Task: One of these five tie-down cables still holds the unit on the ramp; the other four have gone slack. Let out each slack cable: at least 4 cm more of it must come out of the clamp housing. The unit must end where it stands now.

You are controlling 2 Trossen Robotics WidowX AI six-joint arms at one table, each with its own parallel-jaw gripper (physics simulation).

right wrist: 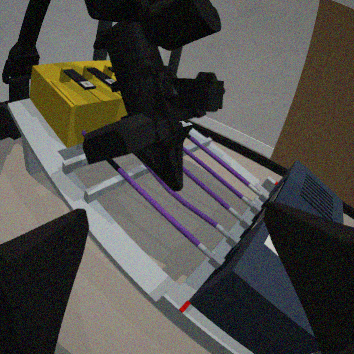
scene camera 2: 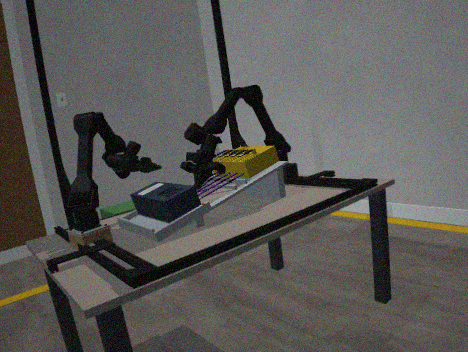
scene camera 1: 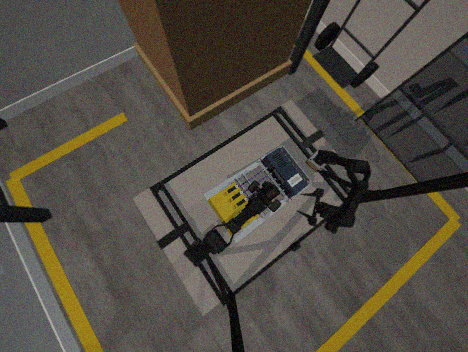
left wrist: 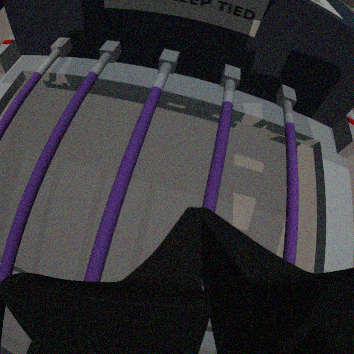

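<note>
A dark blue unit (scene camera 1: 286, 171) (scene camera 2: 163, 200) (right wrist: 298, 214) stands at the low end of a grey ramp (scene camera 1: 244, 235) (scene camera 2: 262, 185) (right wrist: 119, 253). A yellow clamp housing (scene camera 1: 227, 204) (scene camera 2: 251, 158) (right wrist: 68, 102) sits at the high end. Five purple cables (scene camera 2: 218, 181) (left wrist: 123, 175) (right wrist: 165, 212) run between them. My left gripper (scene camera 1: 257, 186) (scene camera 2: 199, 182) (left wrist: 195, 216) (right wrist: 177, 189) is shut and empty. Its tip presses on the fourth cable from the left in the left wrist view, which bends under it. My right gripper (scene camera 1: 307, 204) (scene camera 2: 153, 167) (right wrist: 177, 216) is open and empty, in the air beside the unit.
The unit carries a "KEEP TIED" label (left wrist: 211, 8). The table has a black frame (scene camera 1: 222, 143) (scene camera 2: 274, 223). A green block (scene camera 2: 115, 209) lies behind the ramp. A big brown crate (scene camera 1: 222, 52) and a hand truck (scene camera 1: 337, 45) stand on the floor.
</note>
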